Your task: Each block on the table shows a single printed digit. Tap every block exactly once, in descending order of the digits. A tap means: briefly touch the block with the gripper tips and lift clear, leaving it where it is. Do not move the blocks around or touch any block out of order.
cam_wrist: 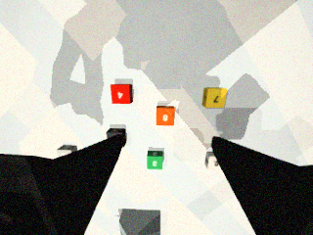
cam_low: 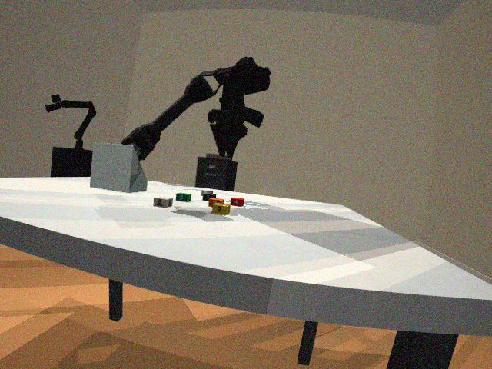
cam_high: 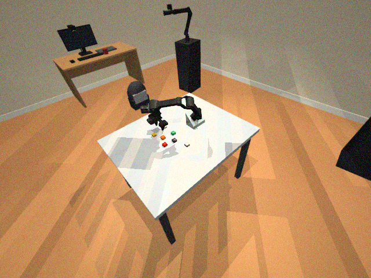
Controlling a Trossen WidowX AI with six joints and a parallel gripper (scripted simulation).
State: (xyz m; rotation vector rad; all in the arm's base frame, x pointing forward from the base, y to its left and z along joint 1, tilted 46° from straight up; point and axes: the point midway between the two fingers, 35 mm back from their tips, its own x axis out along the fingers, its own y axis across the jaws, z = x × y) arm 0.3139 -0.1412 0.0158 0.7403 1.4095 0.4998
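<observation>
Right now the grey block is 22 cm to the left of my gripper tip, 12 cm below it and 8 cm behind it. Round my gripper tip: orange block 12 cm below, 1 cm behind; then yellow block 12 cm below, 9 cm to the right, 1 cm ahead; then red block 12 cm below, 7 cm to the left, 4 cm ahead.
</observation>
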